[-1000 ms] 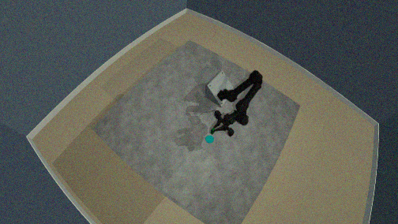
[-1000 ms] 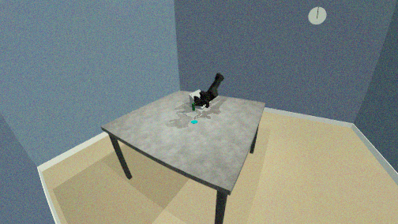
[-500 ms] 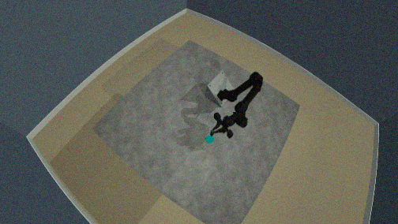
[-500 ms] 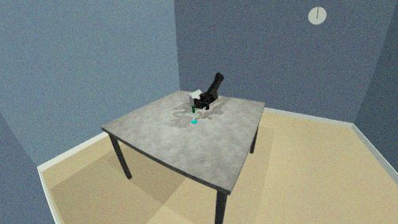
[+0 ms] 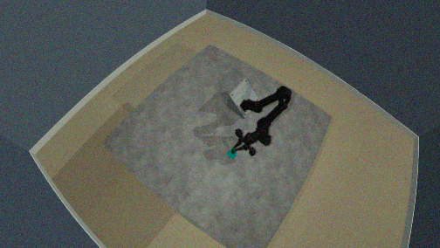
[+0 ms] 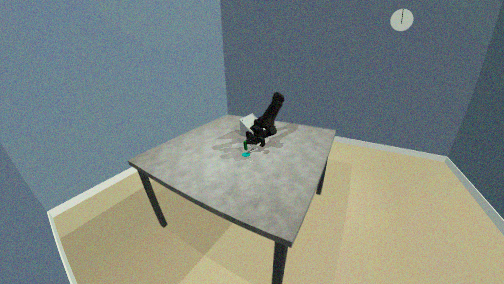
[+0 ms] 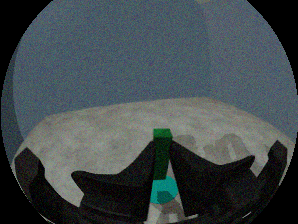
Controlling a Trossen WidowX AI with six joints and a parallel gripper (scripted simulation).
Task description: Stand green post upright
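Right now the cyan circle is 9 cm below my gripper tip. From my gripper tip the other things lie so: green post 2 cm below.
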